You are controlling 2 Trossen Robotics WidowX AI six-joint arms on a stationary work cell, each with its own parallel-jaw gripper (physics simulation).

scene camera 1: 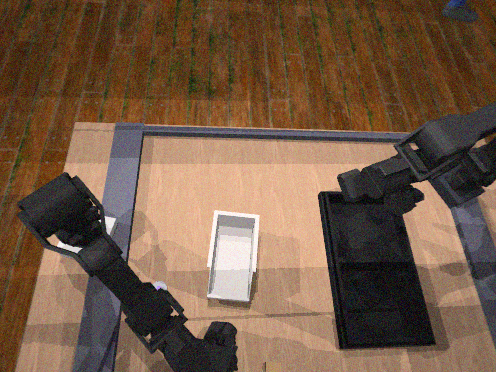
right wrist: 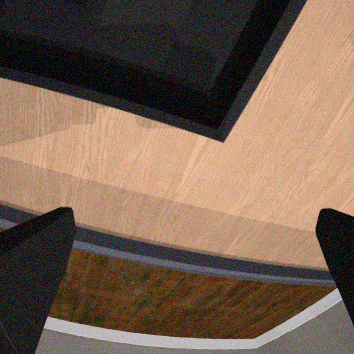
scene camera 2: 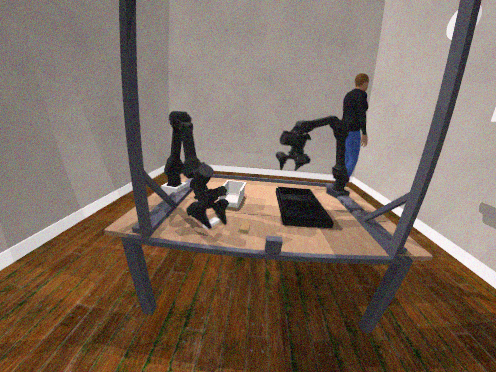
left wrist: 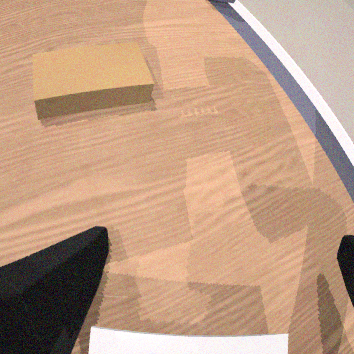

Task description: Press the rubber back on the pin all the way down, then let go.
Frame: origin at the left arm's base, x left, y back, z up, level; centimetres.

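Seen in the pictures: left gripper, fingertip midpoint: (scene camera 2: 218, 226) (left wrist: 230, 245); right gripper, fingertip midpoint: (right wrist: 200, 222) (scene camera 2: 288, 170); left arm's base at its link origin: (scene camera 1: 86, 234) (scene camera 2: 174, 184); right arm's base at its link origin: (scene camera 1: 460, 182) (scene camera 2: 338, 189).
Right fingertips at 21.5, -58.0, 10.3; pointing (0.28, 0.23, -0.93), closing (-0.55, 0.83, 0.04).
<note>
Offsets run from my right fingertips to a thing's top centre, as dx, dy, dz. "spot": to the spot under its first point.
A white block {-44.1, +24.6, -13.1} (scene camera 2: 214, 222) (left wrist: 187, 344) lies on the table near its front left. I cannot tell whether it is the pin's rubber back or a holder. A small pale disc with a purple spot {-29.2, +39.5, -13.3} (scene camera 1: 160, 286) lies beside the left arm in scene camera 1; whether it belongs to the pin is unclear. My left gripper (scene camera 2: 216, 223) (left wrist: 230, 245) is open and low over the white block, whose near part is cut off by the left wrist view's bottom edge. My right gripper (scene camera 2: 289, 167) (right wrist: 200, 222) is open and raised behind the black tray, holding nothing.
A tan block {-42.1, +11.6, -13.1} (scene camera 1: 273, 367) (scene camera 2: 244, 228) (left wrist: 92, 70) lies right of the white block in scene camera 2. An open white box {spot: -11.3, +25.4, -10.7} (scene camera 1: 236, 222) (scene camera 2: 234, 202) stands mid-table. A black tray {-13.6, -8.5, -10.8} (scene camera 1: 331, 270) (scene camera 2: 306, 220) (right wrist: 220, 135) lies at the right. A person (scene camera 2: 355, 107) stands behind.
</note>
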